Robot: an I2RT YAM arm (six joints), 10 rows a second.
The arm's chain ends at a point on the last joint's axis. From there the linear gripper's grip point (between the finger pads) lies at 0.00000 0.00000 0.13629 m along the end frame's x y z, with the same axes.
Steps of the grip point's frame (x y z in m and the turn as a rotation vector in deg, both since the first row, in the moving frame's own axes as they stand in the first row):
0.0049, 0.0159, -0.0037, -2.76, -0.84, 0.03
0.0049, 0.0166, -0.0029, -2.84, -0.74, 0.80
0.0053, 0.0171, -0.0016, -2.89, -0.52, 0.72
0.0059, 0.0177, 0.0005, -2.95, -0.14, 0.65
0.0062, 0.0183, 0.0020, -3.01, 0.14, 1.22
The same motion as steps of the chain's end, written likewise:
0.0069, 0.0093, -0.0035, -2.76, -0.84, 0.03
0.0067, 0.0099, -0.0027, -2.84, -0.74, 0.80
0.0066, 0.0102, -0.0014, -2.89, -0.52, 0.72
0.0063, 0.0107, 0.0007, -2.95, -0.14, 0.65
0.0059, 0.0111, 0.0022, -3.01, 0.14, 1.22

